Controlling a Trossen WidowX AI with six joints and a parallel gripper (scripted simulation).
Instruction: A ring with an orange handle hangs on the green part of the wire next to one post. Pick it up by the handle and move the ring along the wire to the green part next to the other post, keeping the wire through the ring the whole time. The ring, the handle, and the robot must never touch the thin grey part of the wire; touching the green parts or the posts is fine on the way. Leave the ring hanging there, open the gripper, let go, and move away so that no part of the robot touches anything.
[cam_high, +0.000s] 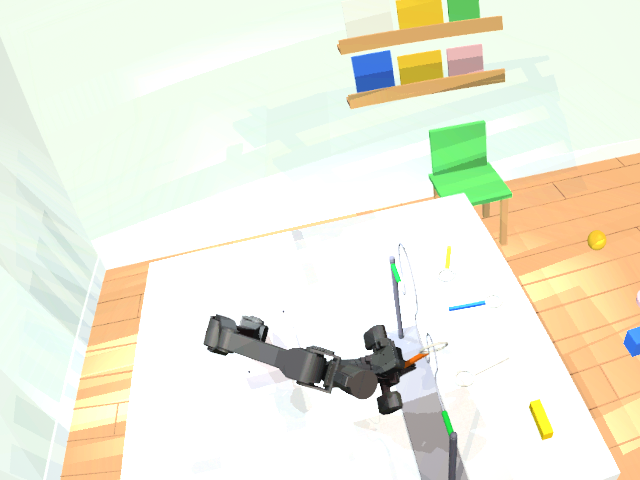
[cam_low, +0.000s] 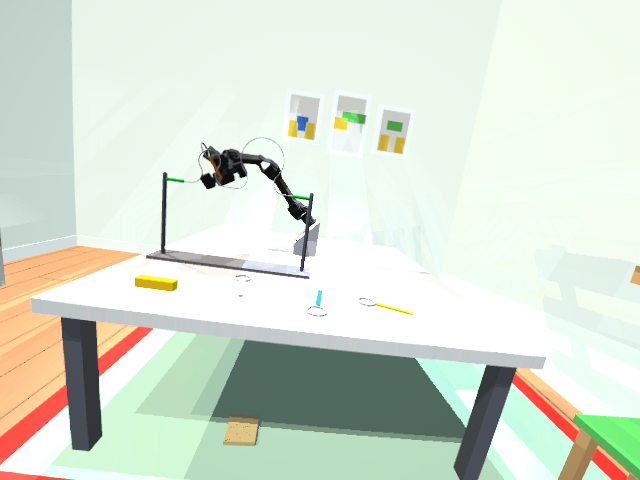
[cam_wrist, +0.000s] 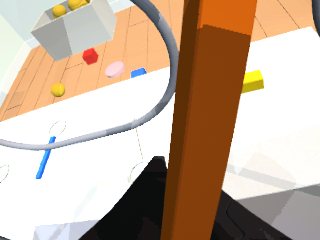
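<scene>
Right now my gripper tip is 80 mm below the orange-handled ring, 40 mm to the left of it and 10 mm short of it. Also, from my gripper tip: blue-handled ring 450 mm to the left, 300 mm below, 260 mm ahead; yellow block 320 mm ahead, 290 mm below, 20 mm to the right; white-handled ring 300 mm below, 190 mm ahead, 180 mm to the left.
</scene>
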